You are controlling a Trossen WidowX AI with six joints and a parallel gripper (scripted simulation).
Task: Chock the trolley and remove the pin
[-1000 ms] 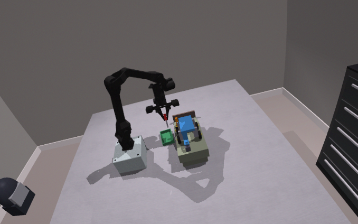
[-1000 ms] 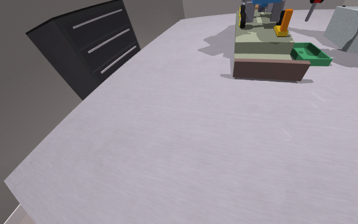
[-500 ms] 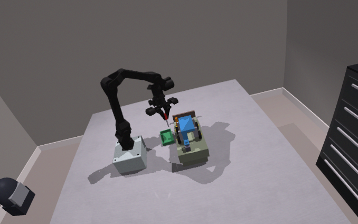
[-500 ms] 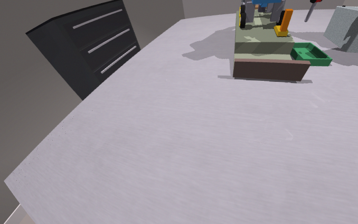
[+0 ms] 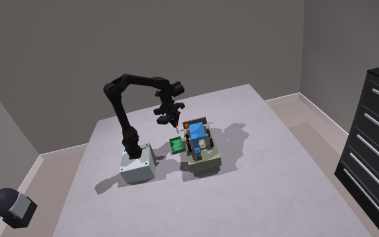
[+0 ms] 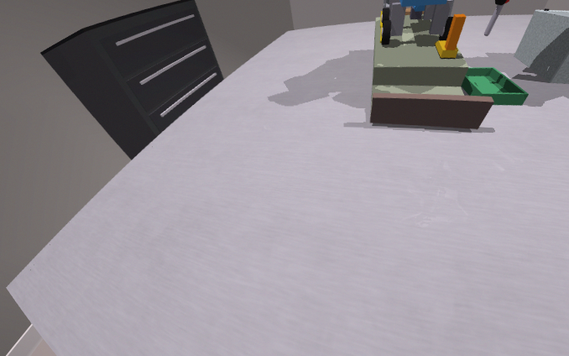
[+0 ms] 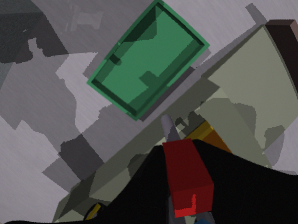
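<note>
My gripper tip is now right at the red-headed stop pin. Round my gripper tip: ramp: 120 mm ahead, 100 mm to the right, 90 mm below; then trolley: 120 mm ahead, 90 mm to the right, 30 mm below; then green tray: 30 mm behind, 140 mm below.
</note>
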